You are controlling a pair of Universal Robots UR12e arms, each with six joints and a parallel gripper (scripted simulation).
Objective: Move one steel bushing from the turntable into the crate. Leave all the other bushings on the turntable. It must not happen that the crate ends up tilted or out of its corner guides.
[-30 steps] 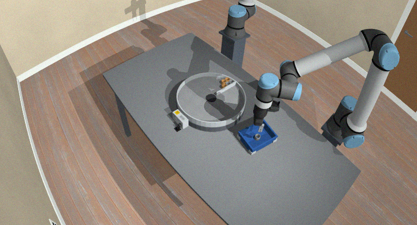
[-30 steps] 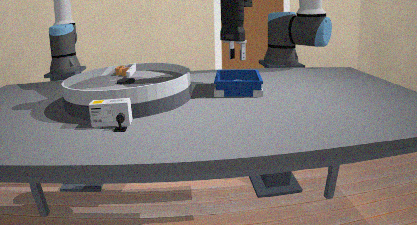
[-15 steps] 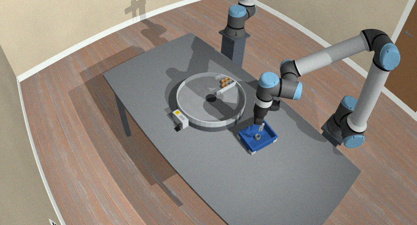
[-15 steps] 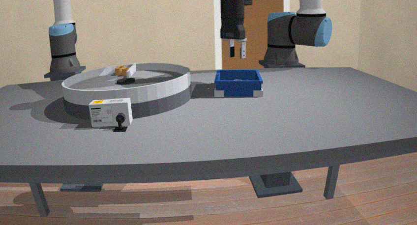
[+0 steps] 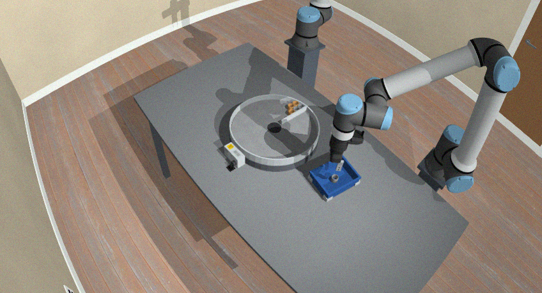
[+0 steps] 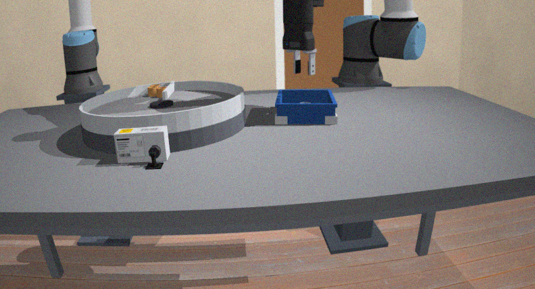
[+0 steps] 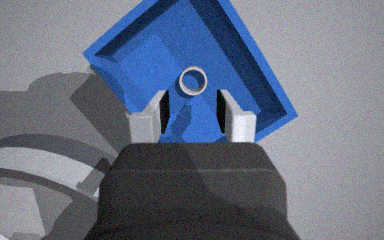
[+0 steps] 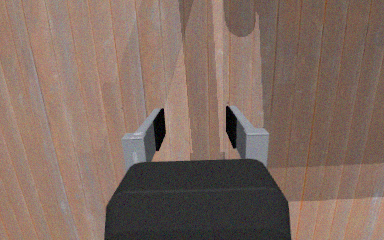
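The blue crate is 100 mm below my left hand. From my left hand the other things lie so: turntable 360 mm to the right, 80 mm ahead, 70 mm below.
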